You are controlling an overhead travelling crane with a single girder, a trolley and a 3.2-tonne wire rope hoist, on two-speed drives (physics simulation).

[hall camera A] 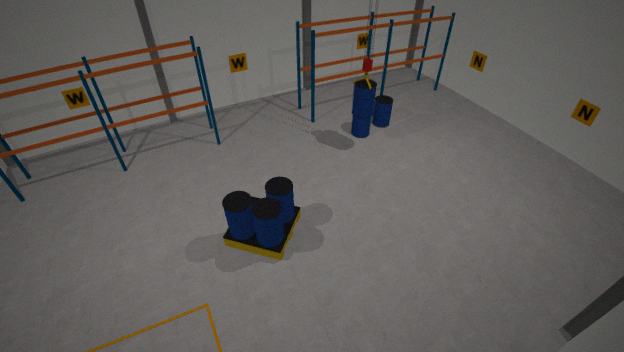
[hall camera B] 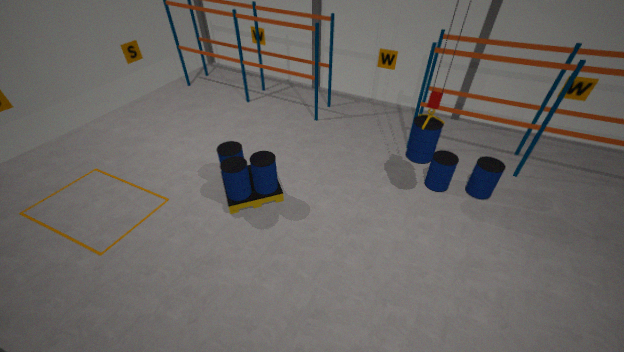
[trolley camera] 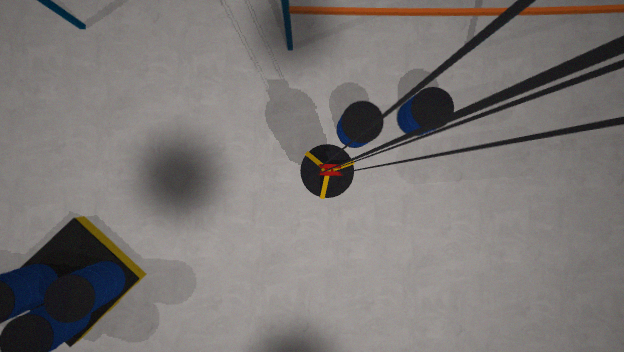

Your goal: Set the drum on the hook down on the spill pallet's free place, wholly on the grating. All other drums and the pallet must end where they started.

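Note:
My gripper (hall camera A: 365, 83) (hall camera B: 430, 120) (trolley camera: 327, 171), a yellow three-armed grab under the red hook block, is shut on a blue drum (hall camera A: 363, 100) (hall camera B: 423, 143) with a black lid. The drum hangs upright above the floor, its shadow apart from it. The yellow spill pallet (hall camera A: 252, 250) (hall camera B: 256, 202) (trolley camera: 112, 246) with black grating stands well away from it. Three blue drums (hall camera A: 270, 227) (hall camera B: 236, 182) (trolley camera: 70, 298) stand on the pallet. Its free place shows as bare grating at the upper corner in the trolley view; in both hall views drums largely hide it.
Two more blue drums (hall camera A: 382, 112) (hall camera B: 440, 172) (trolley camera: 364, 121) stand on the floor close beside the hanging drum. In hall camera A the hanging drum overlaps one. Blue and orange racks (hall camera A: 313, 75) (hall camera B: 316, 70) stand along the W wall. A yellow floor outline (hall camera A: 147, 329) (hall camera B: 60, 234) lies beyond the pallet.

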